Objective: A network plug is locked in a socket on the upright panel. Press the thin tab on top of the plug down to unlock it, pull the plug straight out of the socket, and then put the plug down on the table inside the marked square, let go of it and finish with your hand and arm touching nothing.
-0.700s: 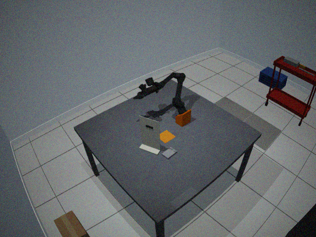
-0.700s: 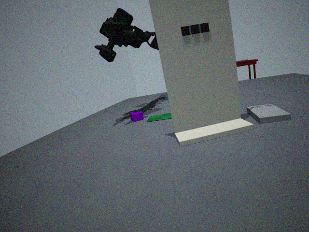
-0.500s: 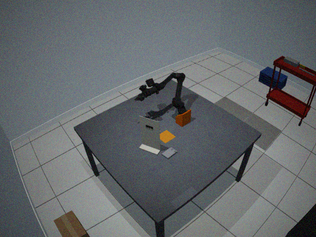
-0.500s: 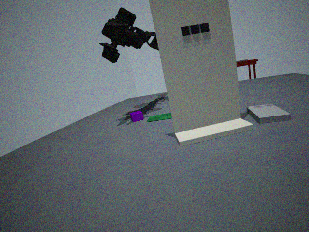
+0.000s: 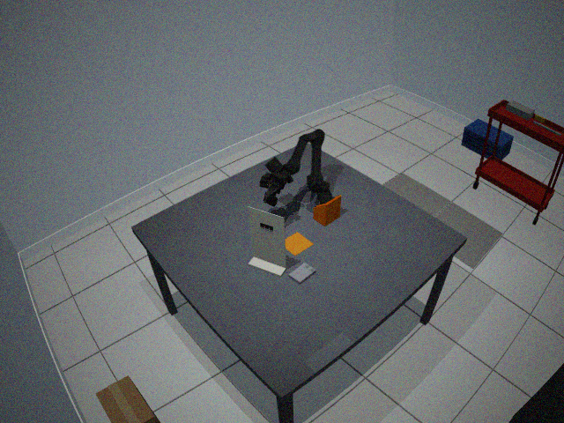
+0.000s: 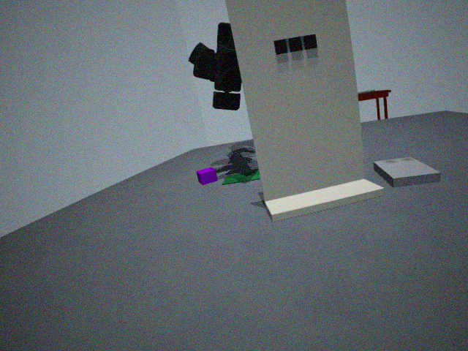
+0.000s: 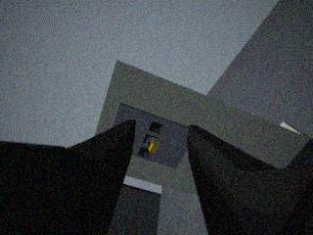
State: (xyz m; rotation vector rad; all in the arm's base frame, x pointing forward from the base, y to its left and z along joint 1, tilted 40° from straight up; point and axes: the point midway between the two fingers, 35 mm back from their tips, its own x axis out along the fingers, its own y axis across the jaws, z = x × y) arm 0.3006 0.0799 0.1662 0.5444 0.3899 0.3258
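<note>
My gripper tip is 70 mm short of the yellow plug, 130 mm to the right of it and 20 mm above it. The rest, counted from my gripper tip: orange marked square 100 mm behind, 90 mm to the left, 250 mm below; then green patch 60 mm behind, 50 mm to the right, 250 mm below; then upright pale panel 90 mm ahead, 140 mm to the left, 110 mm below.
</note>
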